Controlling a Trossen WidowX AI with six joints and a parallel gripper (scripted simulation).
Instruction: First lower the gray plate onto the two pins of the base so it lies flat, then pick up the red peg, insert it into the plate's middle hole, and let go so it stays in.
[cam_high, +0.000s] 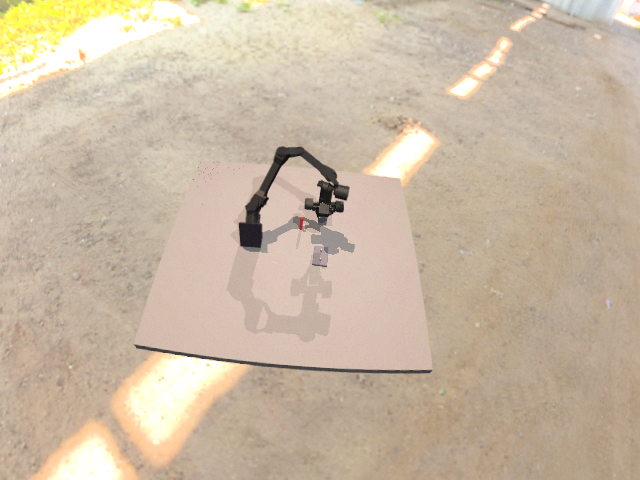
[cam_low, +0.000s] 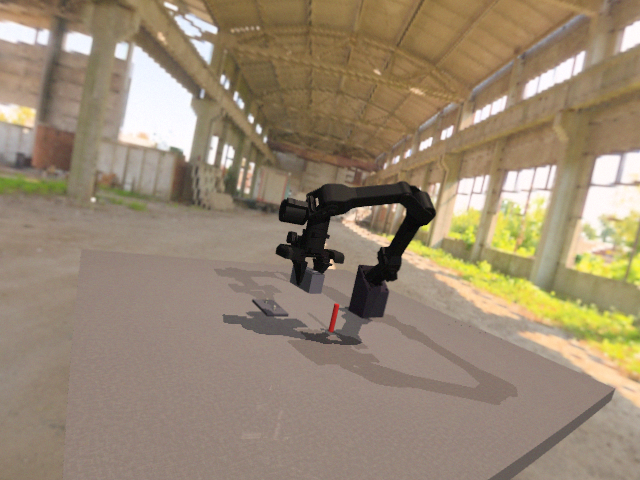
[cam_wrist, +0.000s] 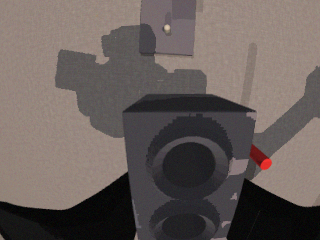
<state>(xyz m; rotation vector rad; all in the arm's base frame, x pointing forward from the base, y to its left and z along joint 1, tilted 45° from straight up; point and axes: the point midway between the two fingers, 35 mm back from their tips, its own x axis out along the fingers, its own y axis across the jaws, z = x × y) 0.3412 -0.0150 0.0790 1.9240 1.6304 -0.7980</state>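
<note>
The base lies 1 cm behind my gripper tip, 15 cm to the right of it and 11 cm below it. Also, from my gripper tip: gray plate (3 cm above); red peg (9 cm behind, 4 cm to the left, 8 cm below).
</note>
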